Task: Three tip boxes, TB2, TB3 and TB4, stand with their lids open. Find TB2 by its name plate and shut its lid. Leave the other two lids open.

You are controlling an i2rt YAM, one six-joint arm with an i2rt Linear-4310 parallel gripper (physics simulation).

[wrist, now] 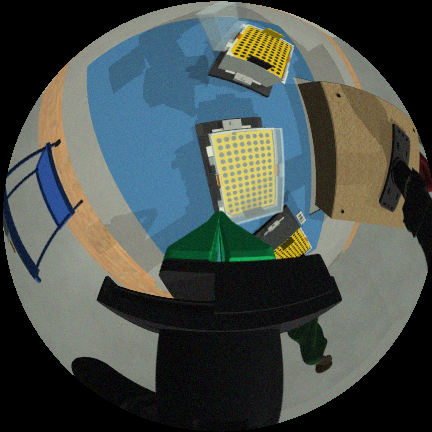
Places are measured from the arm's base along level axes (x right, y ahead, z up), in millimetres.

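Pixels of known places: gripper, fingertip midpoint: [218,216].
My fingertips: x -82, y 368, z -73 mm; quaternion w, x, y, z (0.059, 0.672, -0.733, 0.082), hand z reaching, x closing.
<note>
Behind a point stands the place of what it marks.
The middle tip box [246,172] {x -59, y 325, z -116 mm} has a yellow perforated top. Its clear lid [279,175] {x -67, y 279, z -116 mm} lies over that top, which looks pale through it; whether the lid is fully seated I cannot tell. Another tip box [262,52] {x 130, y 274, z -136 mm} is at the top, with its clear lid [219,25] standing up. A third tip box [294,245] {x -244, y 192, z -136 mm} is partly hidden behind my gripper; its lid cannot be made out. The name plates are too small to read. My gripper [218,216] {x -82, y 368, z -73 mm} is shut and empty, its green fingertips overlapping the near edge of the middle box in view.
A blue mat [135,150] {x -13, y 470, z -193 mm} lies under the boxes. A tan block [365,155] {x -11, y 81, z -77 mm} with a dark plate and a black arm part stands at the right. A blue rack [54,185] is at the left, beyond the wooden edge [100,237].
</note>
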